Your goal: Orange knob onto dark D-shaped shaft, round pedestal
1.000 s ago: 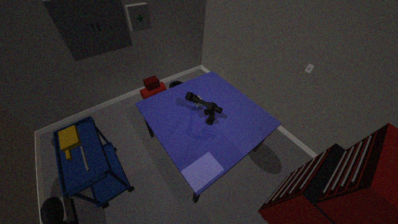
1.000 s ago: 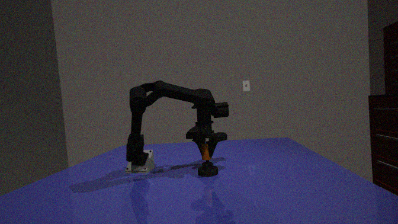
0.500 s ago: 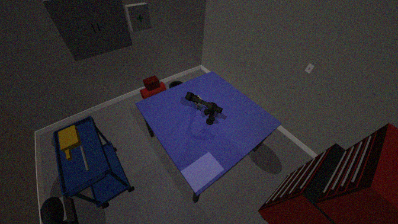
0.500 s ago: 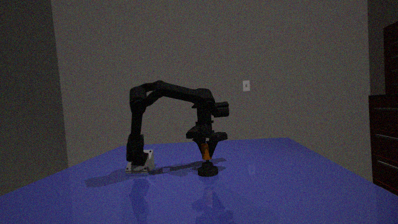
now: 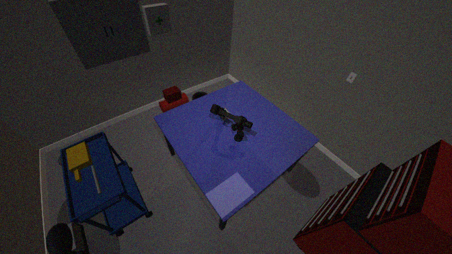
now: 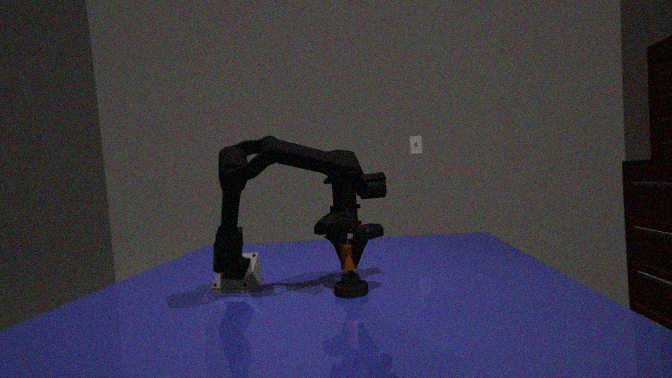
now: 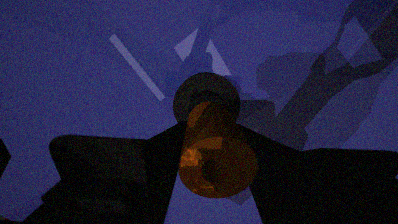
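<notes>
My gripper tip is now 2 cm below the orange knob. Round my gripper tip: dark round pedestal (4 cm below).
</notes>
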